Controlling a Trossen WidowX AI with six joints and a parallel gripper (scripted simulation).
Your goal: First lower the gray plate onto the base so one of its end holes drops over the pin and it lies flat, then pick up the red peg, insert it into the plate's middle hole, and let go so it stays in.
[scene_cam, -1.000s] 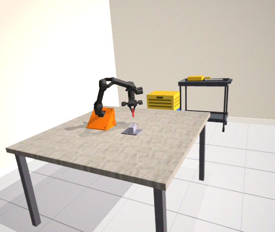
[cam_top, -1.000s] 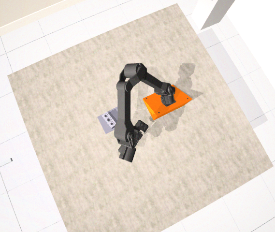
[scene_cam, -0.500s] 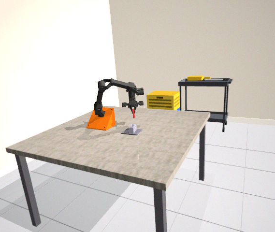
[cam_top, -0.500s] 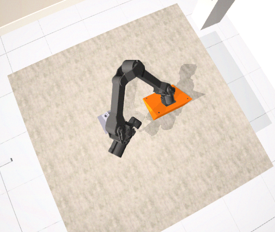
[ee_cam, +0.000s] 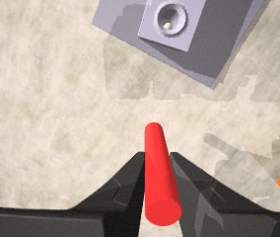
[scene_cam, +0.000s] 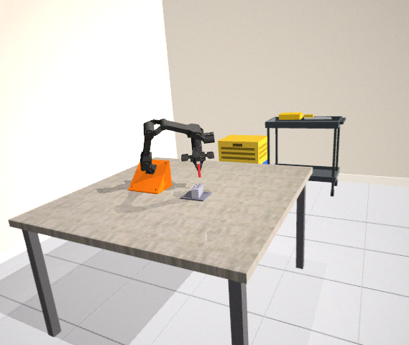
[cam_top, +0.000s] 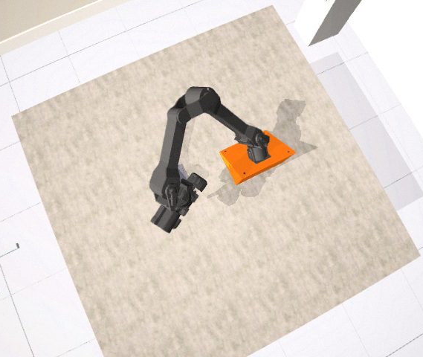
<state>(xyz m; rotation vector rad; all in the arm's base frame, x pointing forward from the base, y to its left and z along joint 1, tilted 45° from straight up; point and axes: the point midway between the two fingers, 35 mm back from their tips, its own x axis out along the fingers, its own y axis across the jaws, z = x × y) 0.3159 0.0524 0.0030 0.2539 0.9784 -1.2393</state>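
My gripper tip is 4 cm short of the gray plate, 10 cm to the left of it and 7 cm above it. Also, from my gripper tip: red peg right at my gripper tip.
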